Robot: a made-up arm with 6 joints.
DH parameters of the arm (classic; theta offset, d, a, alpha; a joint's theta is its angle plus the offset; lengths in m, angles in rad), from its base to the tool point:
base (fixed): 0.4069 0 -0.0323 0
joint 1: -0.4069 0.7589 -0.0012 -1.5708
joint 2: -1.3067 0 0.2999 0
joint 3: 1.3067 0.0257 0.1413 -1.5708
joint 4: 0 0.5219 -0.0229 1.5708
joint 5: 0 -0.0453 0.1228 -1.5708
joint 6: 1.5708 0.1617 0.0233 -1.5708
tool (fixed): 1.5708 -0.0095 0 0
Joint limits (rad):
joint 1: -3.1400..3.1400
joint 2: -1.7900..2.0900
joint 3: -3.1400..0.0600
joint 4: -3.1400..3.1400
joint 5: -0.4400..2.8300
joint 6: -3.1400..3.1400
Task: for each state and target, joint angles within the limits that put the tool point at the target. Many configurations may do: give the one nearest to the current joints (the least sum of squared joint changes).
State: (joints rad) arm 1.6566 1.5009 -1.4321 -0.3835 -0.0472 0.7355
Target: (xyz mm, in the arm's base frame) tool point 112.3 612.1 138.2
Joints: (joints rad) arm 1.3593 1.2562 -1.3784 -0.3121 -0.0887 0.7449
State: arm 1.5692 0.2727 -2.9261 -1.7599 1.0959 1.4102
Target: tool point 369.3 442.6 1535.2
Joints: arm 1.0774 0.5536 -2.8112 -1.6117 1.3904 1.4449
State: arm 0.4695 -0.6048 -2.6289 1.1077 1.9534 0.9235
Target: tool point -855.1 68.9 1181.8
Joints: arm 0.1466 -1.2395 -2.9965 1.3269 1.7034 0.8935
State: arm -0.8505 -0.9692 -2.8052 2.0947 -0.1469 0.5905
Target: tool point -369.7 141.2 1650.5
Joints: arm -0.5561 -0.7580 -2.6874 2.0130 -0.1322 0.5751
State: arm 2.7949 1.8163 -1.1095 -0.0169 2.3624 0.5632
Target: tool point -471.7 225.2 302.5
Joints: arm 2.8137 1.2248 -1.7414 -0.1787 2.2336 0.5649
